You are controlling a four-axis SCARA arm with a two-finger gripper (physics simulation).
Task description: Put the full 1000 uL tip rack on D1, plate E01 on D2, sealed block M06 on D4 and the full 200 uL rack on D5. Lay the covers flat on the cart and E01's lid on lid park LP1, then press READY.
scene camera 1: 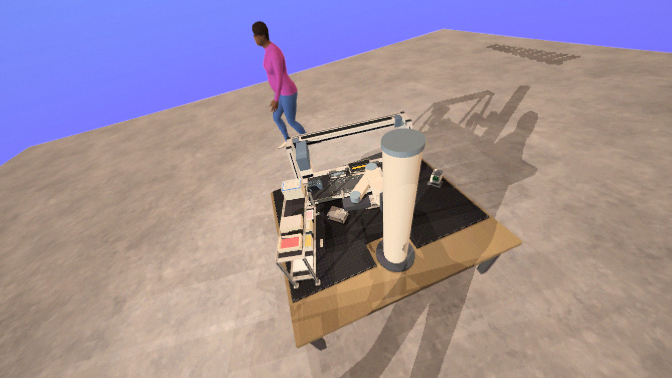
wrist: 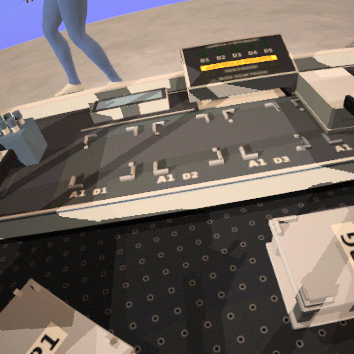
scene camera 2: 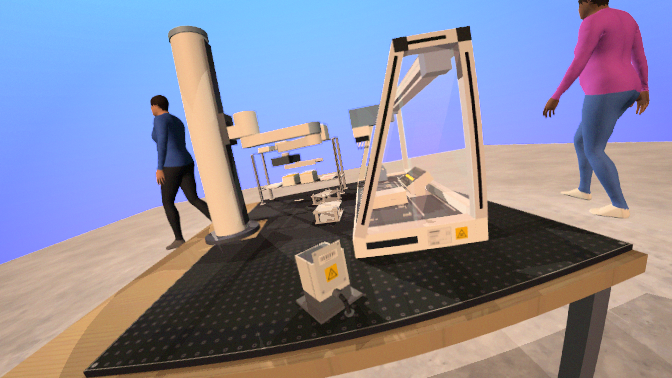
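Note:
My gripper (wrist: 170, 105) is open and empty above the deck; its dark finger ends show at the wrist view's edges. Pale block M06 (wrist: 327, 97) sits on the deck in the D4 place, behind the "A1" mark. Places D1 (wrist: 107, 160), D2 (wrist: 187, 142) and D3 (wrist: 265, 127) hold nothing. Lid park LP1 (wrist: 75, 325) (scene camera 1: 338, 215) stands in front of the deck. On the cart (scene camera 1: 297, 259) are a pale box (scene camera 1: 291, 223), a red-topped rack (scene camera 1: 290, 243), a yellow-topped item (scene camera 1: 308, 241) and a blue-edged white box (scene camera 1: 292, 188). Their labels are unreadable. D5 is out of the wrist view.
A display (wrist: 239, 62) with a yellow bar stands behind the deck. A blue-grey tube holder (wrist: 25, 140) is at the deck's left. A pale stand (wrist: 315, 270) marked "G" is in front. The gantry frame (scene camera 2: 477, 130) surrounds the deck. The arm column (scene camera 1: 400, 205) (scene camera 2: 200, 125) stands opposite. People are nearby.

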